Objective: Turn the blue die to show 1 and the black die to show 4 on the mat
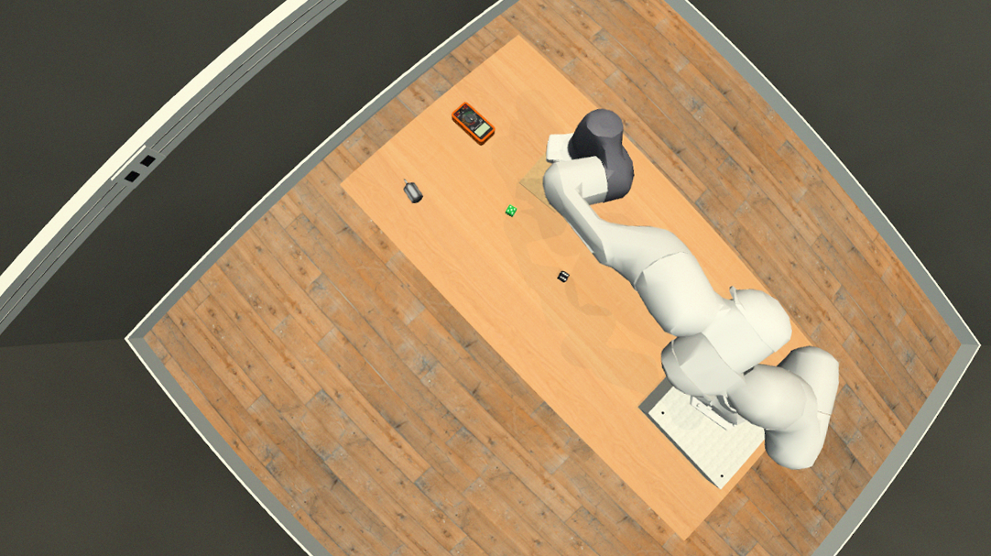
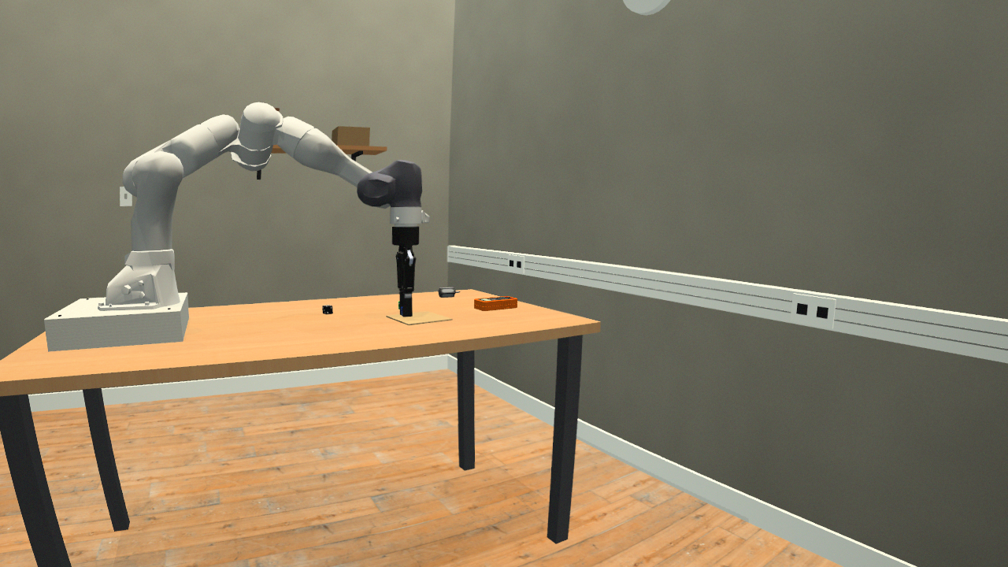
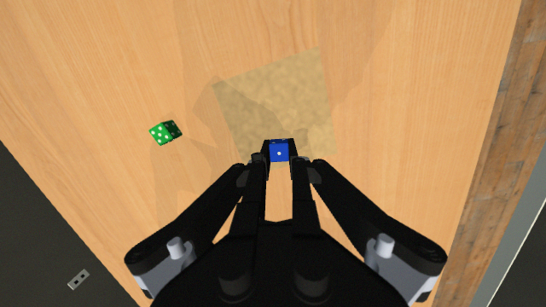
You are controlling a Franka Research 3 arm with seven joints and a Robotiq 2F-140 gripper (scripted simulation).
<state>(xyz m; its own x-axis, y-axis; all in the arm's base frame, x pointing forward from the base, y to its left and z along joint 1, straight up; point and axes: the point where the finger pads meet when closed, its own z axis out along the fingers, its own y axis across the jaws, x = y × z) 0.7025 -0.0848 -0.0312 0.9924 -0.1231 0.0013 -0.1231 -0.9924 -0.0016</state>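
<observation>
Right now the blue die is 20 mm below my hand. Round my hand: tan mat (40 mm below, 40 mm ahead); green die (150 mm to the left, 50 mm ahead, 30 mm below); black die (190 mm behind, 180 mm to the left, 30 mm below).
</observation>
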